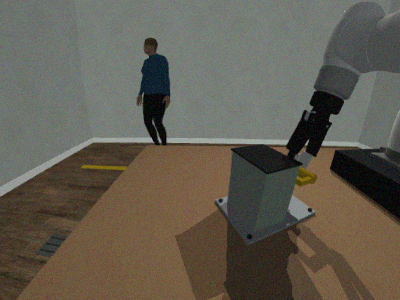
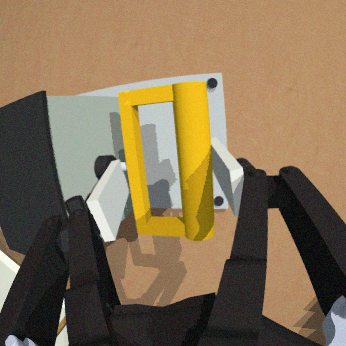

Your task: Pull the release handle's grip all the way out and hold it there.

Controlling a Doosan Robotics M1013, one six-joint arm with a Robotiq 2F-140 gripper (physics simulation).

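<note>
The release handle's yellow grip (image 1: 306, 177) (image 2: 194, 125) is a rectangular frame with a thick round bar on its outer side. It stands out beside the pale grey-green housing (image 1: 260, 195) (image 2: 80, 130), which has a black top. A short part of a light rod and a black collar (image 2: 104, 166) show between them, partly hidden by a finger pad. My gripper (image 1: 298, 159) (image 2: 166, 165) is shut on the yellow grip, one pale pad against its inner bar on the housing side and the other against the thick outer bar.
The housing stands on a light bolted base plate (image 1: 301, 209) (image 2: 217, 110) on the brown table (image 1: 145, 200). The black robot base (image 1: 367, 175) is at the right. A person (image 1: 155, 80) stands behind the table. A yellow floor line (image 1: 102, 167) lies at the left.
</note>
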